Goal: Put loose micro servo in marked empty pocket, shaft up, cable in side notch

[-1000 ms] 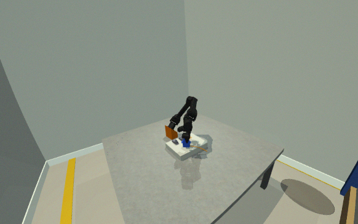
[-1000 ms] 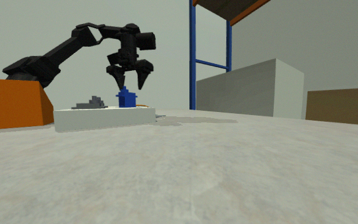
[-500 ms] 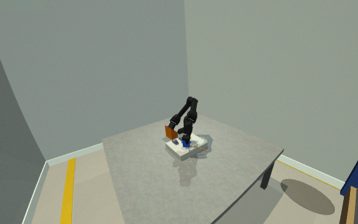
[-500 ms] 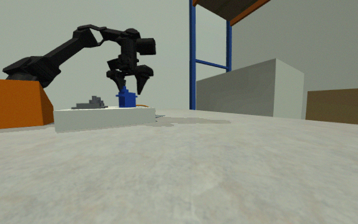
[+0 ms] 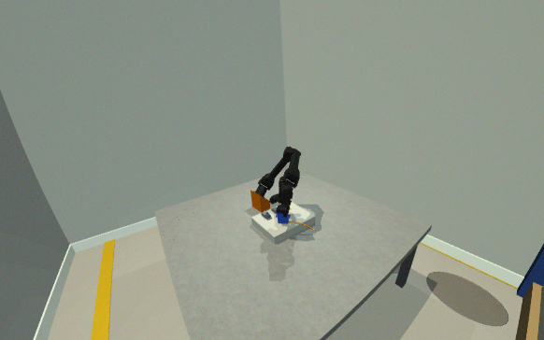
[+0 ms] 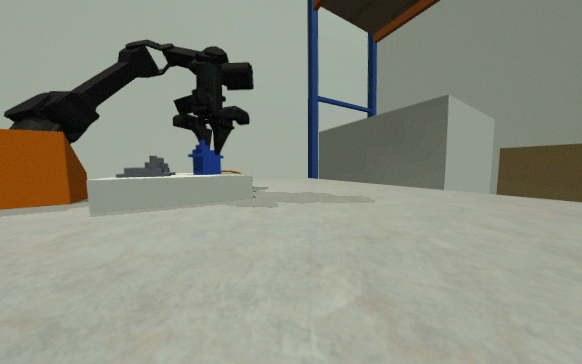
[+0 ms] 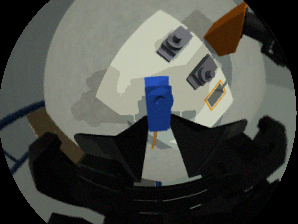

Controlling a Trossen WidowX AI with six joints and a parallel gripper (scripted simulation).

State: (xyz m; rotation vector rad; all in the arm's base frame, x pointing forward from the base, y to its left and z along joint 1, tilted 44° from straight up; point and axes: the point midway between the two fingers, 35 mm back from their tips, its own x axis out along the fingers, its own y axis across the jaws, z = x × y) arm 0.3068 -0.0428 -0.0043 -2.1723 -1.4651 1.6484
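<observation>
Right now my gripper tip is 70 mm above the white deck, 20 mm to the right of it and 10 mm past it.
</observation>
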